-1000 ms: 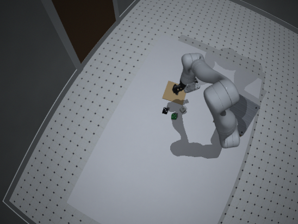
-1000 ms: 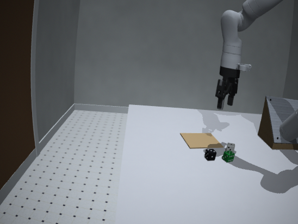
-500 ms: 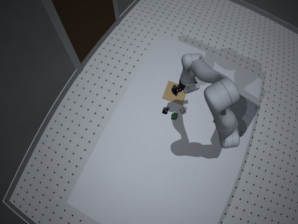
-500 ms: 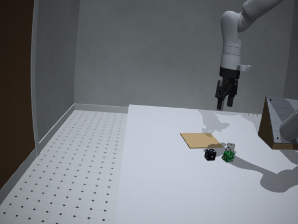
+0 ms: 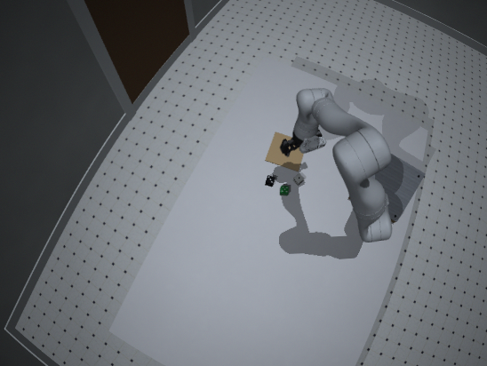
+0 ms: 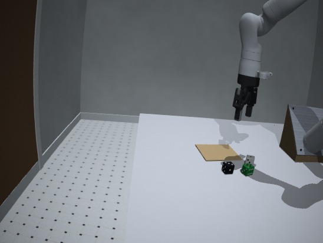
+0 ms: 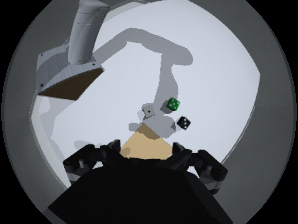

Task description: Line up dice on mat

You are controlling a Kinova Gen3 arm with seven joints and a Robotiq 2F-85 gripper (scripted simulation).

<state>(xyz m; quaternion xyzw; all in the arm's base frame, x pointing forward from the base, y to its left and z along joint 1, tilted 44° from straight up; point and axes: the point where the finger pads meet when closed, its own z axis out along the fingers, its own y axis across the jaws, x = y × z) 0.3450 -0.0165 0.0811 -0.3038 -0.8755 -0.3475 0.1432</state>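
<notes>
My hand is 140 mm above the black die, 100 mm to the right of it and 50 mm short of it. Round my hand: green die: 140 mm below, 110 mm to the left, 20 mm behind; white die: 140 mm below, 40 mm to the left, 40 mm behind; tan mat: 150 mm below, 60 mm ahead, 50 mm to the right.
</notes>
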